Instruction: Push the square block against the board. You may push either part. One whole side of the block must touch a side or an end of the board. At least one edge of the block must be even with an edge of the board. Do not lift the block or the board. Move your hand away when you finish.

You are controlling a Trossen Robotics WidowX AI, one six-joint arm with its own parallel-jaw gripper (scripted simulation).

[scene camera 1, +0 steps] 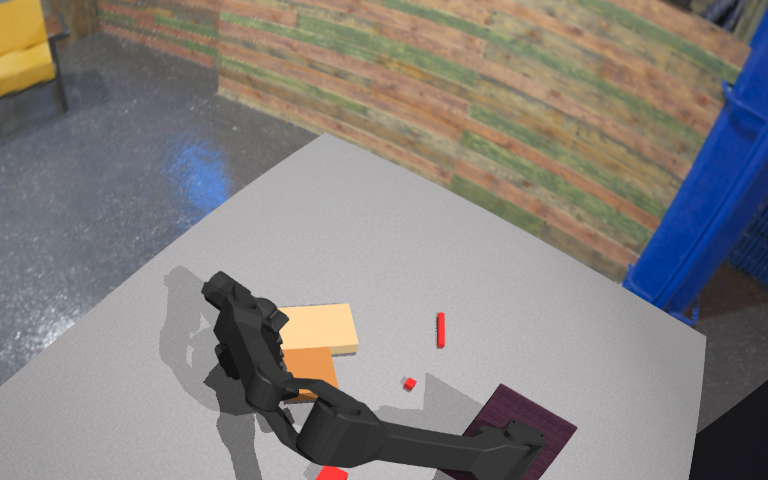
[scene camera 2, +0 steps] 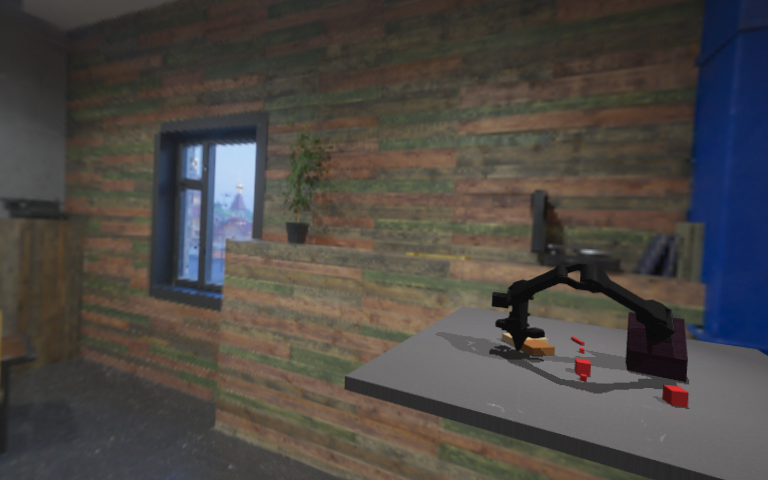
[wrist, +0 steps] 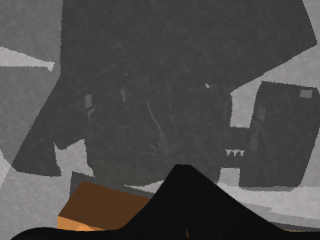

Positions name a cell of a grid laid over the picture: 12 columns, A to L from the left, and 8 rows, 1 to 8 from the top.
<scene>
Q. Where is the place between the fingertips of my gripper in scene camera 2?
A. I6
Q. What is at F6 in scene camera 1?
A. A pale tan board.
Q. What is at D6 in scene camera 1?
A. My gripper.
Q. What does my gripper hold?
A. Nothing.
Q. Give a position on a square block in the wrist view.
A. D7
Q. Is my gripper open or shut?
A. Shut.
</scene>
